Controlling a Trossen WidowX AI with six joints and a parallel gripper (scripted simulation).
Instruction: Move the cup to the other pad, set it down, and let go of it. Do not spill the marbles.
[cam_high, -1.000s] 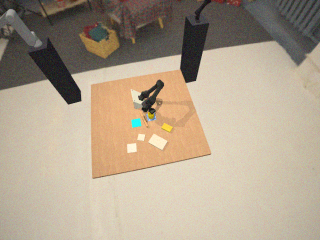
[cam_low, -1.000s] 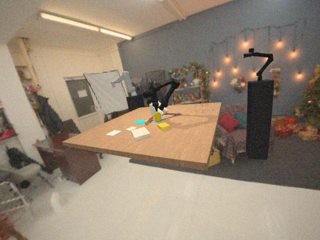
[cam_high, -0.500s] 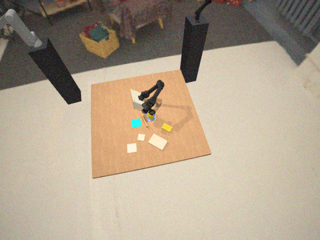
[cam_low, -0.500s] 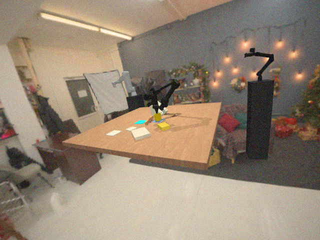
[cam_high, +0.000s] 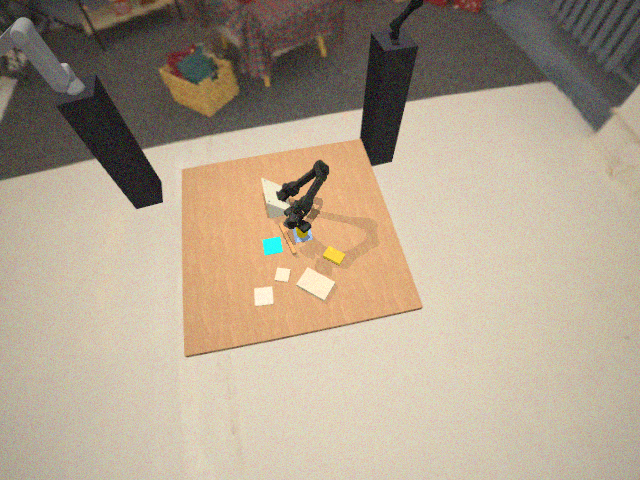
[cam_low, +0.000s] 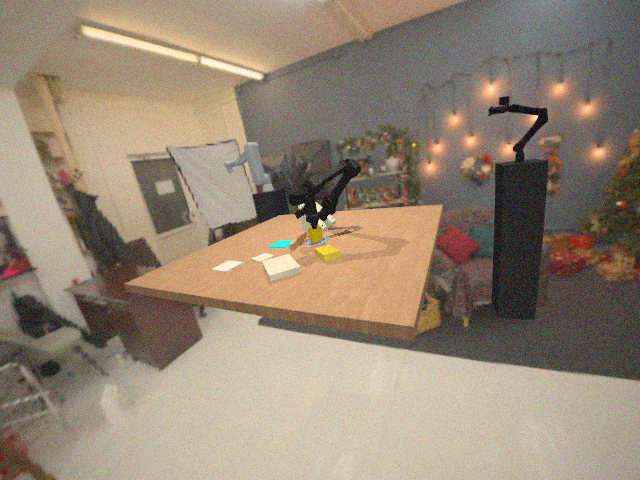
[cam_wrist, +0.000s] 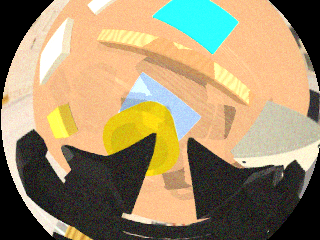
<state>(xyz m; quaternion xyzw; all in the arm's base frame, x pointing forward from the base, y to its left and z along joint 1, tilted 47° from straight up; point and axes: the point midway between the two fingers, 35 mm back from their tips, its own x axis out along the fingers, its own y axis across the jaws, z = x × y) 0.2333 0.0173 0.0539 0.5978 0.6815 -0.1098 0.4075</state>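
The yellow cup is 2 cm ahead of my gripper tip, 1 cm to the left of it and 1 cm below it. The rest, counted from my gripper tip: orange stick 4 cm ahead, 8 cm to the right, 4 cm below; then yellow block 23 cm ahead, 15 cm to the left, 3 cm below; then light blue pad 3 cm ahead, 2 cm to the left, 6 cm below.
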